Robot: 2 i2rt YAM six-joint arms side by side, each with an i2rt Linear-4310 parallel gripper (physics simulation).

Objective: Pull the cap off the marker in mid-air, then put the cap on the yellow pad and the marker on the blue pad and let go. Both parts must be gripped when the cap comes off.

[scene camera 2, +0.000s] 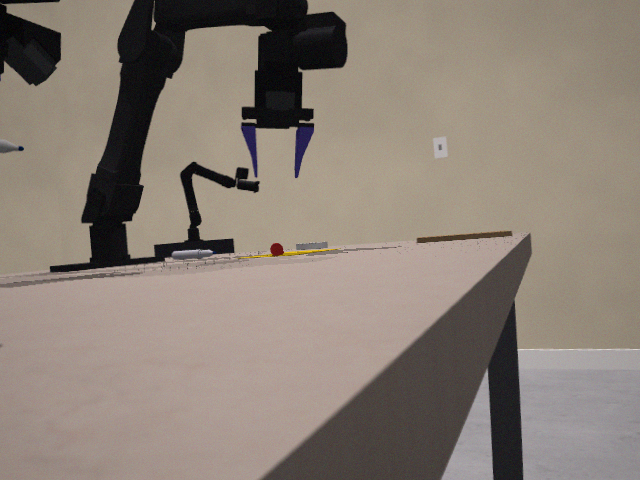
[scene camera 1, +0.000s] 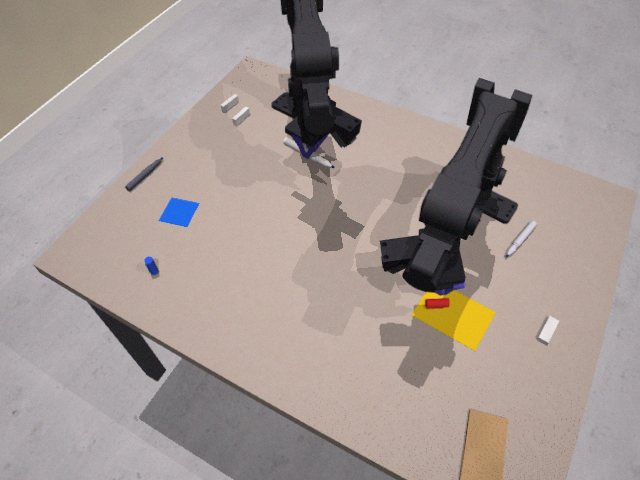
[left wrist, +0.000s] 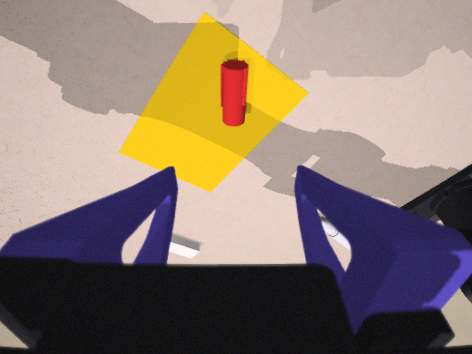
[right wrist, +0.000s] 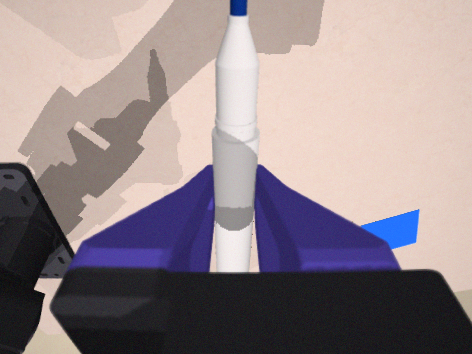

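Seen in the pictures: left gripper, fingertip midpoint: [scene camera 2: 276,177] [scene camera 1: 440,280] [left wrist: 236,177]; right gripper, fingertip midpoint: [scene camera 1: 308,155] [right wrist: 234,176]; left arm's base, link origin: [scene camera 2: 111,266] [left wrist: 451,192]; right arm's base, link origin: [right wrist: 32,227].
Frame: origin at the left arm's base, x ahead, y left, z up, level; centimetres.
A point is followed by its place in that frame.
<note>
The red cap [scene camera 1: 437,303] @[x 32.8, y 6.8, z 1.7 cm] [scene camera 2: 277,249] @[x 33.8, y 4.8, z 0.9 cm] [left wrist: 234,94] @[x 32.7, y 6.3, z 1.9 cm] lies on its side on the yellow pad [scene camera 1: 478,323] @[x 31.1, y 15.9, z 0.1 cm] [left wrist: 170,115] @[x 35.1, y 11.8, z 0.1 cm]. My left gripper [scene camera 2: 276,177] @[x 33.8, y 6.0, z 11.6 cm] [left wrist: 236,177] @[x 33.8, y 6.0, z 11.6 cm] is open and empty, above the cap and the pad. My right gripper [right wrist: 234,176] @[x 23.6, y -33.6, z 14.3 cm] is shut on the uncapped white marker [scene camera 1: 323,161] @[x 23.9, y -29.1, z 15.2 cm] [scene camera 2: 7,146] @[x 24.2, y -28.5, z 14.5 cm] [right wrist: 237,95] @[x 23.6, y -29.3, z 15.4 cm], holding it level in the air with its blue tip pointing away. The blue pad [scene camera 1: 179,212] @[x 46.3, y -56.6, z 0.1 cm] [right wrist: 397,230] @[x 47.0, y -56.0, z 0.1 cm] lies on the table at the left in scene camera 1. In scene camera 2 the right gripper's fingers are out of frame.
Another white marker [scene camera 1: 521,238] @[x 6.5, y 14.6, z 1.6 cm] [scene camera 2: 191,254] @[x 6.4, y 13.6, z 0.9 cm] lies right of the left arm. A white block [scene camera 1: 548,329] @[x 24.5, y 28.6, z 1.2 cm] and a wooden board [scene camera 1: 484,444] @[x 52.9, y 27.9, z 0.8 cm] lie on the right side. A dark pen [scene camera 1: 144,174] @[x 43.3, y -72.2, z 1.3 cm] and a blue cap [scene camera 1: 151,266] @[x 62.2, y -48.3, z 3.3 cm] lie near the blue pad. Two white blocks [scene camera 1: 229,103] @[x 10.2, y -72.5, z 1.7 cm] [scene camera 1: 240,116] @[x 12.8, y -65.9, z 1.9 cm] lie at the back left.
</note>
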